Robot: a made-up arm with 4 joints.
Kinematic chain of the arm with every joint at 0, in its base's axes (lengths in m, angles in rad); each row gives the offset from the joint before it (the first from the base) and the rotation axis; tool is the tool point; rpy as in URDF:
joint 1: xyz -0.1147 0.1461 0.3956 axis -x
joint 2: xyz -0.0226 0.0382 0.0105 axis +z
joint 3: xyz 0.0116 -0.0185 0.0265 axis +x
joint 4: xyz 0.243 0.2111 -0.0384 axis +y
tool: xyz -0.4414 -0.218 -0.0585 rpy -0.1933 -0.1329 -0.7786
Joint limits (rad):
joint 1: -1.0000..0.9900
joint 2: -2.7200..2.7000
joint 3: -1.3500..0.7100
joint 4: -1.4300..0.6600
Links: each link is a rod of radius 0.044 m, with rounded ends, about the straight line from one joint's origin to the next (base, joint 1, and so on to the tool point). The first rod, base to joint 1, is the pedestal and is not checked.
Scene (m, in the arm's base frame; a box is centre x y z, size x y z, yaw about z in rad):
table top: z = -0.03
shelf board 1: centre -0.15 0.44 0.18 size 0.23 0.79 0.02 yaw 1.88
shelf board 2: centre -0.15 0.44 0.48 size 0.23 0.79 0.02 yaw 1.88
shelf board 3: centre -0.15 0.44 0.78 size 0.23 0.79 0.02 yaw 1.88
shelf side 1: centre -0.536 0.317 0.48 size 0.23 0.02 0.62 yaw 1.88
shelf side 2: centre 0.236 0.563 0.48 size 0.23 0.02 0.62 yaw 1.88
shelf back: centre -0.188 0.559 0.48 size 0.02 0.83 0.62 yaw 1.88
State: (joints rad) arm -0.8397 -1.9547 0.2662 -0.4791
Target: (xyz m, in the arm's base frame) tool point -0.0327 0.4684 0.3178
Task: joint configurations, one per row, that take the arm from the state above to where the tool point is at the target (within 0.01 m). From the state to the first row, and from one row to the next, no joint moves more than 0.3 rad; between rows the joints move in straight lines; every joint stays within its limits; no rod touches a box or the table.
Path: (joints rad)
1: -0.8931 -1.7214 0.3102 -0.5635
2: -0.9466 -1.4881 0.3541 -0.6480
3: -1.0000 -1.2548 0.3981 -0.7324

